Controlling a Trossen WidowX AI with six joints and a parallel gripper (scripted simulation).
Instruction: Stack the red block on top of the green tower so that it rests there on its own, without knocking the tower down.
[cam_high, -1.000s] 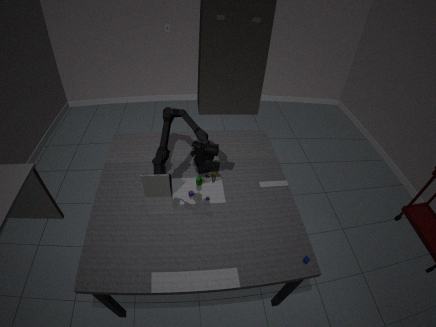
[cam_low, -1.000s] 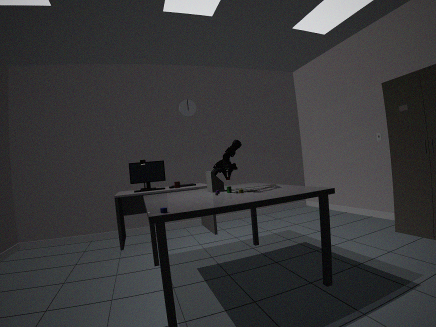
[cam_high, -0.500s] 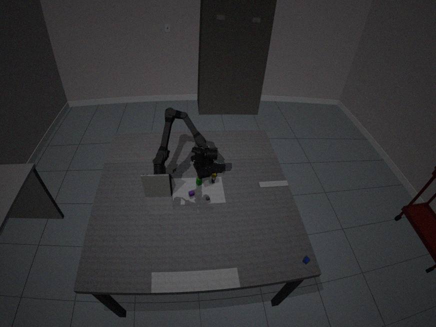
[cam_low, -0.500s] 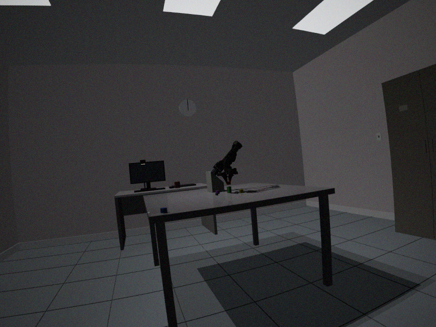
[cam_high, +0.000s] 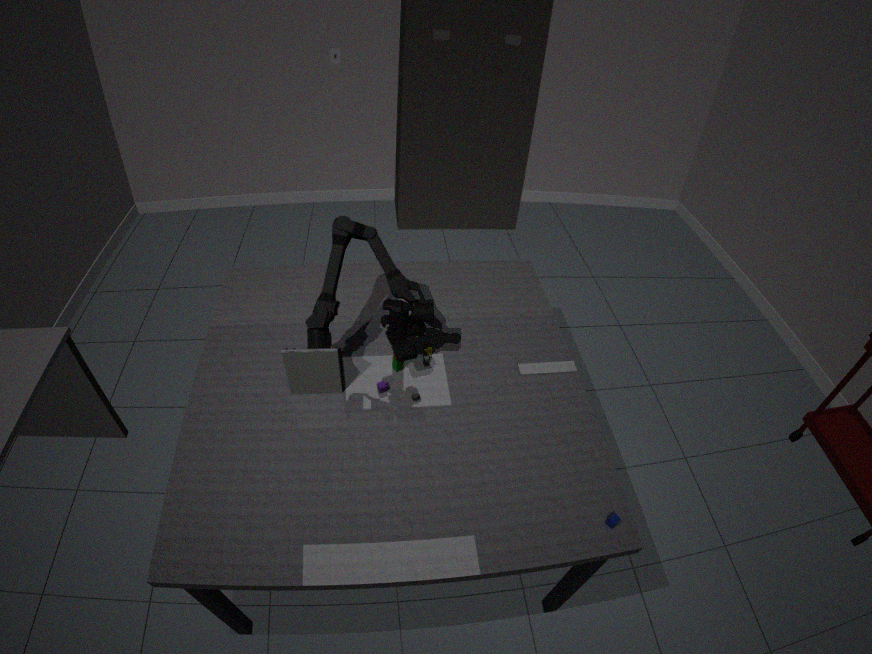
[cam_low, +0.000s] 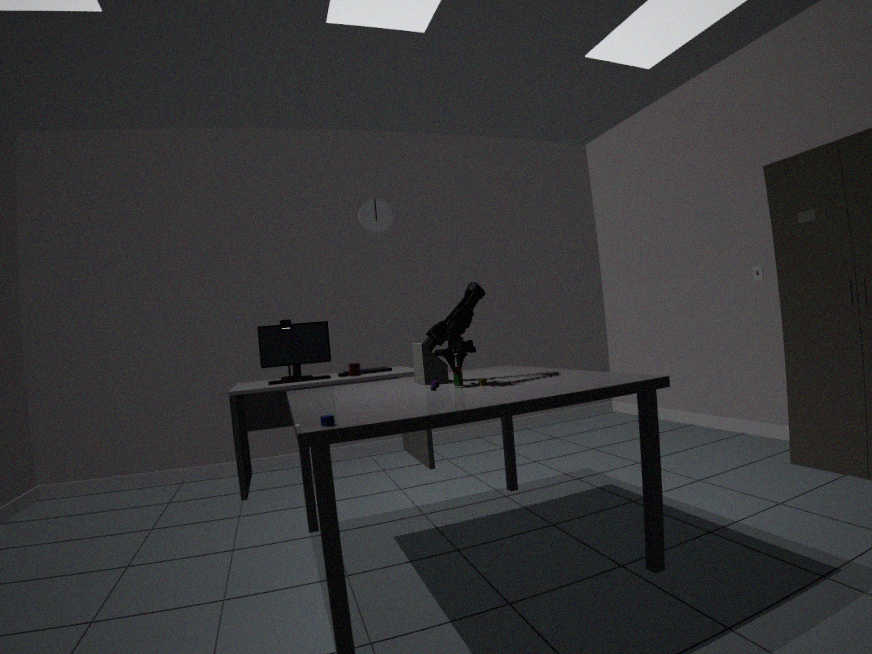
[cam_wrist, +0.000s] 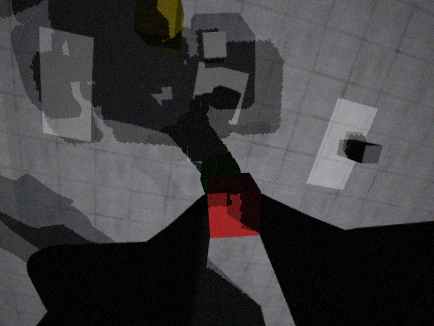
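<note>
My gripper tip is right at the red block. Also, from my gripper tip: small dark block (3 cm ahead, 13 cm to the right, 5 cm below); then purple block (7 cm behind, 8 cm to the right, 5 cm below); then yellow block (11 cm ahead, 5 cm to the left, 5 cm below).
</note>
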